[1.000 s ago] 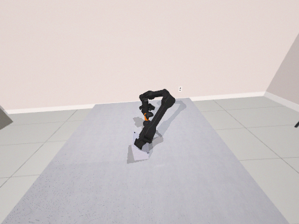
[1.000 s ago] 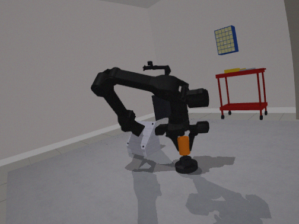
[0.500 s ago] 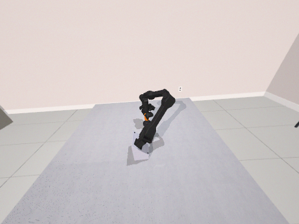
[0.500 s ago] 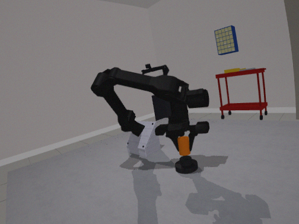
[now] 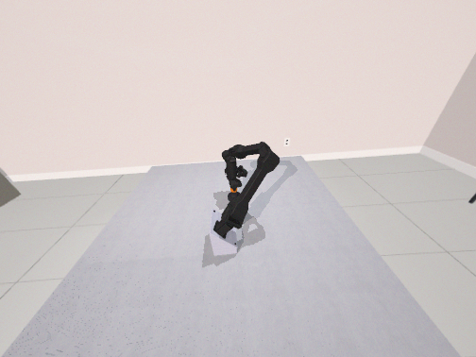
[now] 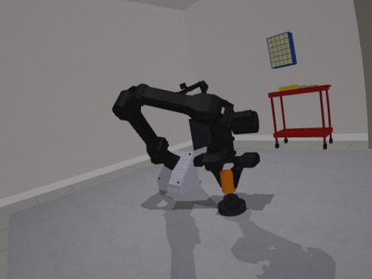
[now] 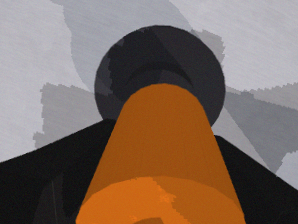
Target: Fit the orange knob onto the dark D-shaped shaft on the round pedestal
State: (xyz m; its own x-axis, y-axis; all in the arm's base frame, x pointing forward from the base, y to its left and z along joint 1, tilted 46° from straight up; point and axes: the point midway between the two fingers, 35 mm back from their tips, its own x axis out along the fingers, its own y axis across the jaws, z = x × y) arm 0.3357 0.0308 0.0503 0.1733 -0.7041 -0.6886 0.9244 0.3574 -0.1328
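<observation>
The orange knob lies 2 cm above my gripper tip. Round my gripper tip: dark round pedestal 4 cm below.
</observation>
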